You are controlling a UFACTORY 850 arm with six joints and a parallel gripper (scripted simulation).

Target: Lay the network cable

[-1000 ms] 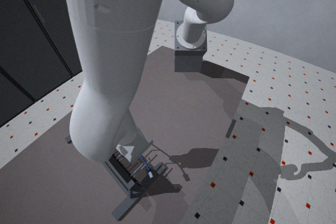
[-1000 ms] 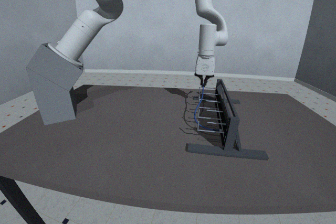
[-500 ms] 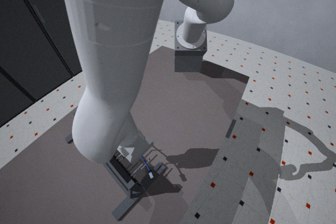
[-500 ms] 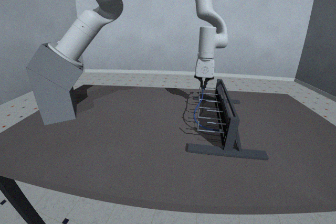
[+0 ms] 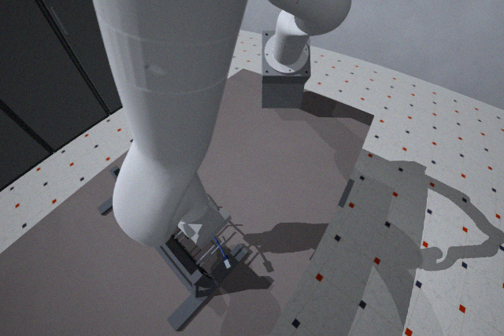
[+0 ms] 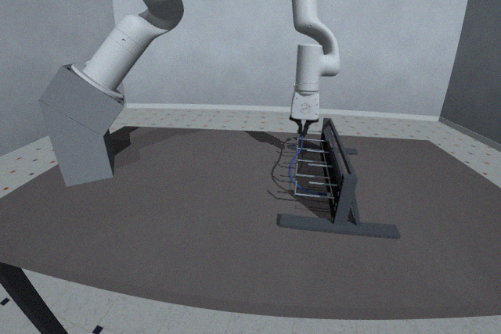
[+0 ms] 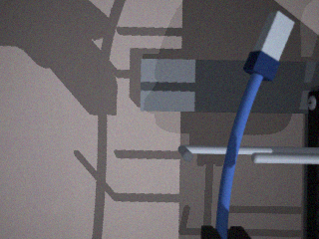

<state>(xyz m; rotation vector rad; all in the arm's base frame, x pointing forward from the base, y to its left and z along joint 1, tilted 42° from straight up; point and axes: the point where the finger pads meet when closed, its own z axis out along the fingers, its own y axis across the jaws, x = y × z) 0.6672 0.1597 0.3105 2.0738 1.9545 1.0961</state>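
The plug lies 100 mm to the left of my hand, 20 mm below it and 10 mm ahead of it. Also, from my hand: dark patch panel 140 mm to the right, 110 mm ahead, 40 mm below.
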